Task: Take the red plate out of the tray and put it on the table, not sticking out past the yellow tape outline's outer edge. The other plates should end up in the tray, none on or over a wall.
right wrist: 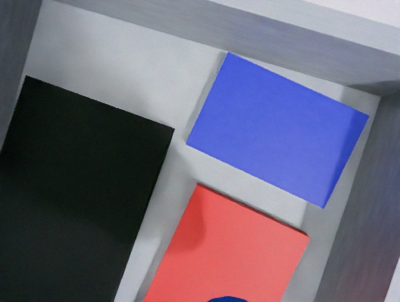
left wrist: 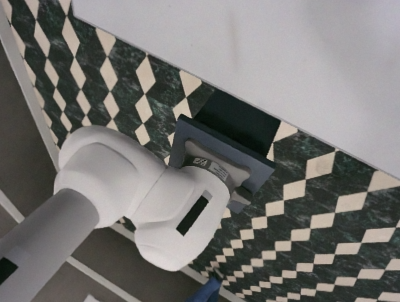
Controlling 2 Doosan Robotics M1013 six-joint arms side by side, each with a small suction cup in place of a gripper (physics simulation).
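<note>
The red plate lies flat in the tray in the right wrist view, its near end cut off by the lower edge. The blue plate lies flat in the tray's upper right part, apart from the red one. The black plate lies flat along the left side. My right suction cup shows as a dark blue arc over the red plate at the bottom edge. Whether it touches or grips the plate cannot be told. My left suction cup does not show. The yellow tape outline does not show.
The tray's walls rise on the left, top and right of the plates. The left wrist view shows the white table, a white and grey robot arm with a blue-grey mounting plate beside the table edge, and the checkered floor.
</note>
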